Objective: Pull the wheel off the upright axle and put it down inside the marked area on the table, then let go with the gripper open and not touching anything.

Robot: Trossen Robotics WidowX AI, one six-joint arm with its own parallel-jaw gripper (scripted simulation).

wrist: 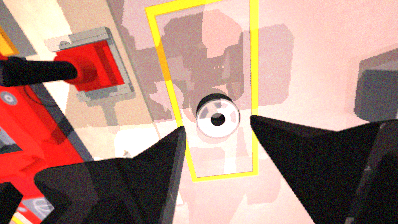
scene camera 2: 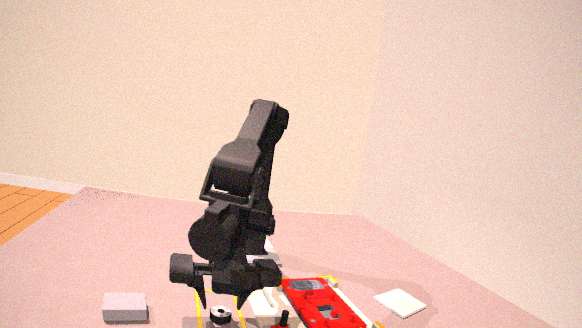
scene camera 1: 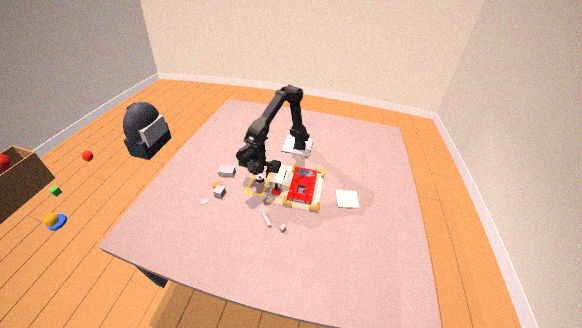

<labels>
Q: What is my gripper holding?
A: Nothing.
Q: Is my gripper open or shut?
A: Open.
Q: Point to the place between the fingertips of my gripper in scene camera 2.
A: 221,308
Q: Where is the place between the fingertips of my gripper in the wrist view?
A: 217,125
</labels>
